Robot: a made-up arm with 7 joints.
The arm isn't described. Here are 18 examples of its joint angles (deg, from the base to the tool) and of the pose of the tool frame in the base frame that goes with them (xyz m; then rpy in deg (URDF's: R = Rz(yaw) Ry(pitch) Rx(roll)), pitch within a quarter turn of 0, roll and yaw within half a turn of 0).
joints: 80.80 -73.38 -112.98 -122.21 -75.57 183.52 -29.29
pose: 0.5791 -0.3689 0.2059 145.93 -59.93 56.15
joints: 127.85 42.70 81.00 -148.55 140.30 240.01 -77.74
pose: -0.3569 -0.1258 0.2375 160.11 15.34 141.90
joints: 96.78 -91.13 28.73 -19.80 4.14 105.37 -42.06
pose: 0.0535 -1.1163 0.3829 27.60 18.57 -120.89
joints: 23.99 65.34 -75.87 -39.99 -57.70 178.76 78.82
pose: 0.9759 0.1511 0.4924 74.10 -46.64 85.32
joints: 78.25 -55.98 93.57 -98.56 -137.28 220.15 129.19
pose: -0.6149 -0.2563 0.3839 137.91 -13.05 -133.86
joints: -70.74 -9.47 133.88 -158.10 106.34 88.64 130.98
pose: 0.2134 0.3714 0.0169 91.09 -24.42 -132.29
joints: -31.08 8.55 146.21 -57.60 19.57 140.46 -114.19
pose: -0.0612 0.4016 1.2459 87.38 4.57 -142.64
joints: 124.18 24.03 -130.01 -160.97 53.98 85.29 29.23
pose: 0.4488 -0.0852 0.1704 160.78 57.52 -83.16
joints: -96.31 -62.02 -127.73 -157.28 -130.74 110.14 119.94
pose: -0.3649 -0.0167 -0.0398 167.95 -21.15 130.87
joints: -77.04 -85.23 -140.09 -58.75 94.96 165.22 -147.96
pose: -0.4264 0.7735 -0.1669 -168.88 -64.83 142.90
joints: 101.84 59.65 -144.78 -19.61 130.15 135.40 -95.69
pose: -0.0799 0.7801 0.9947 89.05 8.96 172.40
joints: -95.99 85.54 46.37 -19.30 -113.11 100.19 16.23
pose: 0.0476 -1.1180 0.2160 115.23 -10.07 -79.50
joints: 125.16 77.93 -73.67 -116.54 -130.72 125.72 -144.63
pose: 0.4159 0.5647 0.0405 6.28 -65.43 -143.57
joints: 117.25 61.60 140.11 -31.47 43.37 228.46 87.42
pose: -0.4778 0.5968 0.7583 87.96 13.26 -134.62
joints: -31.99 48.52 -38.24 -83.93 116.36 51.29 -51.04
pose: 0.5448 -0.8000 0.2156 -74.52 -21.85 -46.94
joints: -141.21 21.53 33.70 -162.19 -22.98 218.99 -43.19
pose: -0.0796 -0.4156 0.1546 155.71 -38.38 -38.56
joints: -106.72 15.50 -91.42 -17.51 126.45 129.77 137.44
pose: -0.2654 -0.1418 1.3010 -21.13 53.60 -116.51
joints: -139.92 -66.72 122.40 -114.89 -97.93 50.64 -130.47
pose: 0.7049 -0.2819 0.0567 -0.44 2.86 163.41
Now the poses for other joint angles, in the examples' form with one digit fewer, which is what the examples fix.
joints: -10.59 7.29 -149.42 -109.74 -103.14 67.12 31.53
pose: -0.698 -0.223 0.644 67.5 -23.5 -171.4
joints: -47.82 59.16 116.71 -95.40 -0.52 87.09 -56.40
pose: 0.661 0.313 0.793 -163.8 -53.6 121.1
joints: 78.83 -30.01 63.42 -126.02 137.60 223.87 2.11
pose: -0.369 0.228 0.545 -117.0 1.8 -9.3
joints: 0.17 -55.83 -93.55 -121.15 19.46 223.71 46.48
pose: -0.327 -0.588 0.396 -98.7 26.0 157.8
